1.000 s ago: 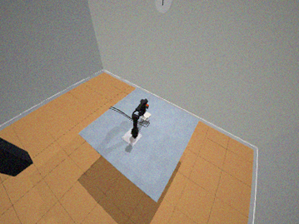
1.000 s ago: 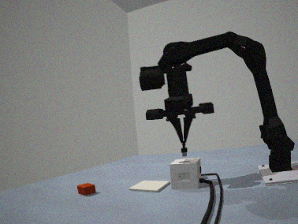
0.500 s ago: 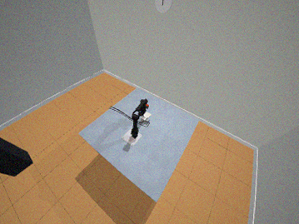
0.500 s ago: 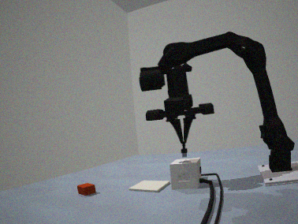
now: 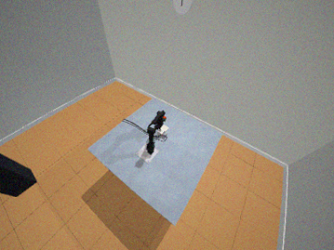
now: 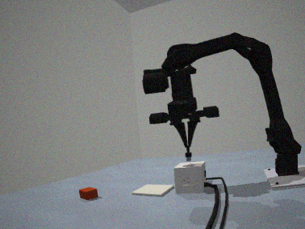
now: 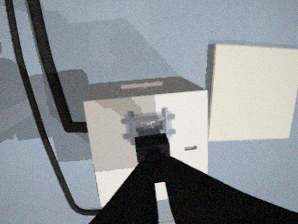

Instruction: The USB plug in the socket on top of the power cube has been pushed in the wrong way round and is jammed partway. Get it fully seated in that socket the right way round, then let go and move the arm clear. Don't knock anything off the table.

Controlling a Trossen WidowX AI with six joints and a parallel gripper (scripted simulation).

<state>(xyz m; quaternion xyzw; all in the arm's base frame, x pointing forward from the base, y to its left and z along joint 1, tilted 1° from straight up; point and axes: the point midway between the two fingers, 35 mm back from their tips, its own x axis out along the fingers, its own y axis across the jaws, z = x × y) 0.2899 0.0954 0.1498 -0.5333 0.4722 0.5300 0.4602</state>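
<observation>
My gripper tip is 20 mm above the dark USB plug. The rest, counted from my gripper tip: flat cream pad (120 mm below, 110 mm ahead, 10 mm to the left); then red block (260 mm ahead, 130 mm to the left, 110 mm below).
</observation>
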